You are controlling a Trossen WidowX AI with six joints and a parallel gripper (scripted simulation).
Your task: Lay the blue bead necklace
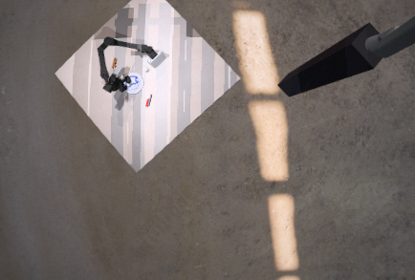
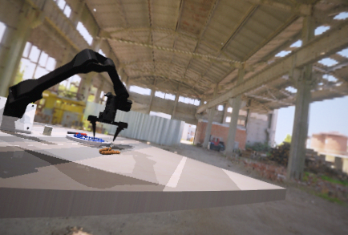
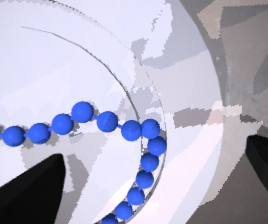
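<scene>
The round white bead board lies 6 cm behind my gripper tip, 2 cm to the left of it and 1 cm below it. Round my gripper tip: small white block 24 cm behind, 4 cm to the left; red pen-like object 4 cm behind, 26 cm to the left, 1 cm below.
</scene>
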